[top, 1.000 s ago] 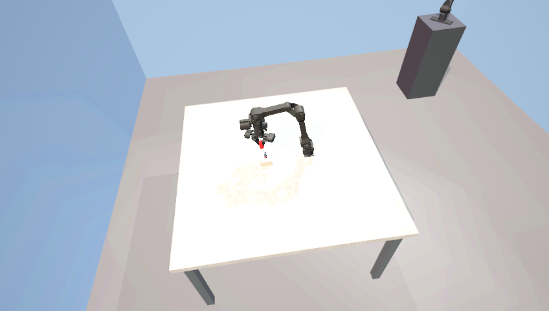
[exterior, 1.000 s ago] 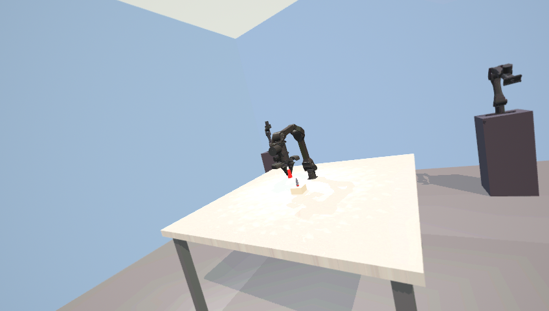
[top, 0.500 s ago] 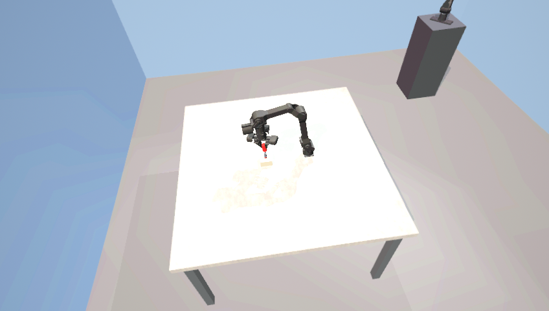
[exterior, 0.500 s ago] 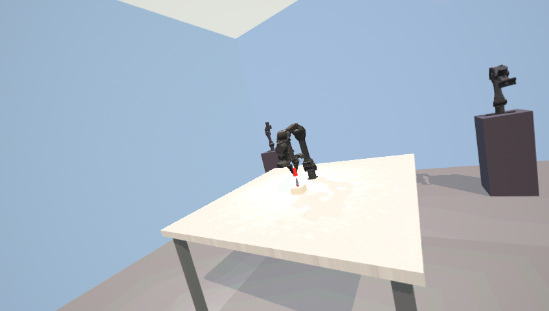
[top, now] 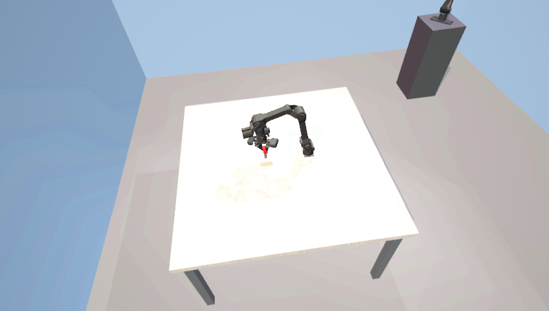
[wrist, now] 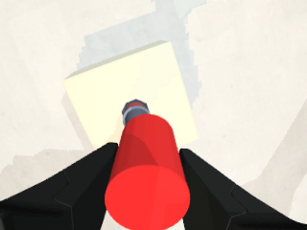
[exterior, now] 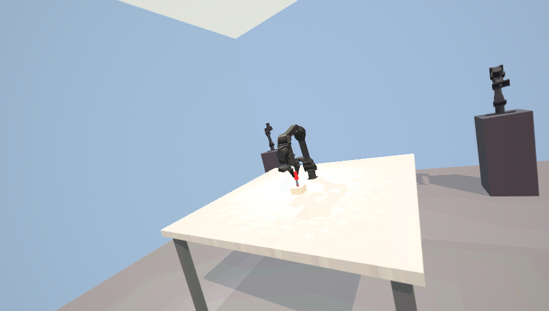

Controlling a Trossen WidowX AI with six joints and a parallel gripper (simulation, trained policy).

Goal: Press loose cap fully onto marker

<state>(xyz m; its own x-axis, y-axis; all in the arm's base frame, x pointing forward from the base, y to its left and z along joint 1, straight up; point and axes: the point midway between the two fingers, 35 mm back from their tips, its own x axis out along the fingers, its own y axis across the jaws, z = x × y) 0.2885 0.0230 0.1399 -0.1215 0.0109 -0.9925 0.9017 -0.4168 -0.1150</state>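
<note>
My gripper tip is 90 mm above the holder block. From my gripper tip the other things lie so: red cap (10 mm above).
</note>
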